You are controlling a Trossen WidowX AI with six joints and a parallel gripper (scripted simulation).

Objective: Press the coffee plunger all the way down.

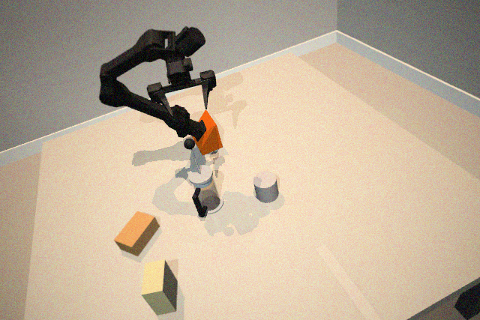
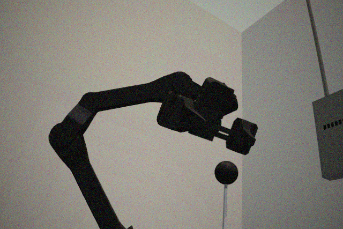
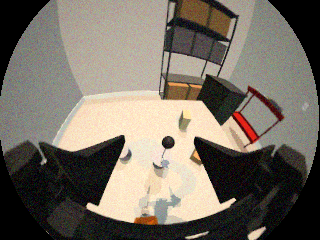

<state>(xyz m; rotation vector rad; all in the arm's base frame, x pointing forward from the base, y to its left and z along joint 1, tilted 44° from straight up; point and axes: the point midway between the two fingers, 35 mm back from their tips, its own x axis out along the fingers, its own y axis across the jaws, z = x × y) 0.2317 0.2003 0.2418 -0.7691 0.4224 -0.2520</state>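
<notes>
Now: gripper tip 21 cm above the coffee press, 4 cm to the left of it and 4 cm short of it. Also, from my gripper tip: orange block: 31 cm below, 26 cm to the right, 6 cm ahead; grey cylinder: 30 cm below, 15 cm to the left, 8 cm ahead.
</notes>
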